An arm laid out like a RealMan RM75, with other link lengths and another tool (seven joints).
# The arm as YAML. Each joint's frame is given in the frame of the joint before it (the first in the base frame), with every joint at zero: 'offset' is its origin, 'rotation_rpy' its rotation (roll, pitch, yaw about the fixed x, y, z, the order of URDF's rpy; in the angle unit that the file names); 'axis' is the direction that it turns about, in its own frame. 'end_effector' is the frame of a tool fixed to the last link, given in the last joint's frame.
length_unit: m
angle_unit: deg
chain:
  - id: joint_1
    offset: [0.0, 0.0, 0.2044]
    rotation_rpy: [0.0, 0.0, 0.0]
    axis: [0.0, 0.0, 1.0]
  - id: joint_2
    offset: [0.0, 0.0, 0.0]
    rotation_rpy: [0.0, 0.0, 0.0]
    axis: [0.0, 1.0, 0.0]
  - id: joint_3
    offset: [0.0, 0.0, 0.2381]
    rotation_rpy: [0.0, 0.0, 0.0]
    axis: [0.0, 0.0, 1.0]
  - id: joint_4
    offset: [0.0, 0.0, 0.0]
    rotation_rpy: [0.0, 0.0, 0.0]
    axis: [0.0, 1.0, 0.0]
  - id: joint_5
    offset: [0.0, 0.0, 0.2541]
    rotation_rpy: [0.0, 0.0, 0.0]
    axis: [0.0, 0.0, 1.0]
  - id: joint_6
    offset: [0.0, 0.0, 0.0]
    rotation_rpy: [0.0, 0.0, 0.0]
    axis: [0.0, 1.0, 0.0]
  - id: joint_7
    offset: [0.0, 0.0, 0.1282]
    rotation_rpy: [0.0, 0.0, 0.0]
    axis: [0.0, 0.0, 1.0]
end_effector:
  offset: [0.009, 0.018, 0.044]
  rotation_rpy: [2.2, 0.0, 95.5]
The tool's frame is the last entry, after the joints.
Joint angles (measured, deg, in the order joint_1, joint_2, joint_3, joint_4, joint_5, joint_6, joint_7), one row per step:
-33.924 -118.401 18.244 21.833 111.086 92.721 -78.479
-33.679 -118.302 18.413 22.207 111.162 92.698 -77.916
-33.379 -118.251 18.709 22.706 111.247 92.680 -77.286
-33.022 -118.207 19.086 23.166 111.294 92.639 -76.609
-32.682 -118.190 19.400 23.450 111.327 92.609 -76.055
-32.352 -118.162 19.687 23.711 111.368 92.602 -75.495
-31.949 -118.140 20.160 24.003 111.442 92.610 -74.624
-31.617 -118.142 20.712 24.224 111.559 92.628 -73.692
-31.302 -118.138 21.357 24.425 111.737 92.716 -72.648
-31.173 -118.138 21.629 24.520 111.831 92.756 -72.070
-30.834 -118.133 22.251 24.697 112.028 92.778 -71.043
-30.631 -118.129 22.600 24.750 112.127 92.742 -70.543
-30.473 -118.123 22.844 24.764 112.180 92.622 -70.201
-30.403 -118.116 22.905 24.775 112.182 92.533 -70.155
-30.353 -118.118 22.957 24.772 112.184 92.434 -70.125
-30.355 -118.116 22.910 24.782 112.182 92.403 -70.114
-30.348 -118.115 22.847 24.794 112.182 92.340 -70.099
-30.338 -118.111 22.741 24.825 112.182 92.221 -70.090
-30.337 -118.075 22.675 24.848 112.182 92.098 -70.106
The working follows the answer.
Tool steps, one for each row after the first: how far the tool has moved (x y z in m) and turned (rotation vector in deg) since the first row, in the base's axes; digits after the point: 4 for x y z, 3 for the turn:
-0.0020 -0.0005 0.0013 0.470 0.784 -0.265
-0.0041 -0.0013 0.0024 0.928 1.717 -0.620
-0.0065 -0.0025 0.0031 1.354 2.668 -0.957
-0.0086 -0.0039 0.0032 1.626 3.362 -1.168
-0.0106 -0.0053 0.0034 1.894 4.031 -1.395
-0.0129 -0.0073 0.0030 2.191 4.976 -1.863
-0.0146 -0.0094 0.0019 2.368 5.932 -2.481
-0.0161 -0.0118 0.0004 2.459 6.966 -3.300
-0.0167 -0.0128 -0.0002 2.567 7.485 -3.746
-0.0185 -0.0153 -0.0018 2.645 8.517 -4.481
-0.0197 -0.0167 -0.0028 2.634 9.043 -4.785
-0.0208 -0.0175 -0.0036 2.648 9.437 -4.897
-0.0213 -0.0177 -0.0038 2.659 9.555 -4.826
-0.0218 -0.0178 -0.0040 2.659 9.648 -4.748
-0.0219 -0.0176 -0.0038 2.718 9.660 -4.711
-0.0221 -0.0174 -0.0037 2.799 9.690 -4.635
-0.0226 -0.0170 -0.0033 2.938 9.748 -4.493
-0.0230 -0.0166 -0.0029 3.045 9.834 -4.359

Tool pose at each row, in the base's axes (x y z in m, rotation vector in deg; rounded; the steps above come from the unrounded poses):
-0.2434 0.3605 -0.0369 -111.659 58.635 -25.286
-0.2454 0.3600 -0.0356 -111.440 59.419 -24.424
-0.2475 0.3592 -0.0346 -111.245 60.385 -23.477
-0.2499 0.3580 -0.0339 -111.084 61.339 -22.520
-0.2520 0.3566 -0.0337 -111.012 61.997 -21.824
-0.2540 0.3552 -0.0335 -110.923 62.654 -21.161
-0.2563 0.3532 -0.0339 -110.799 63.727 -20.350
-0.2581 0.3511 -0.0350 -110.711 64.956 -19.679
-0.2595 0.3487 -0.0365 -110.626 66.436 -19.089
-0.2601 0.3477 -0.0372 -110.506 67.214 -18.774
-0.2619 0.3452 -0.0388 -110.455 68.606 -18.139
-0.2631 0.3438 -0.0398 -110.503 69.244 -17.805
-0.2642 0.3430 -0.0406 -110.573 69.605 -17.477
-0.2648 0.3428 -0.0407 -110.636 69.606 -17.318
-0.2652 0.3427 -0.0409 -110.704 69.585 -17.185
-0.2653 0.3429 -0.0408 -110.672 69.555 -17.118
-0.2656 0.3431 -0.0406 -110.644 69.495 -17.001
-0.2660 0.3435 -0.0403 -110.603 69.386 -16.787
-0.2664 0.3439 -0.0398 -110.598 69.303 -16.569

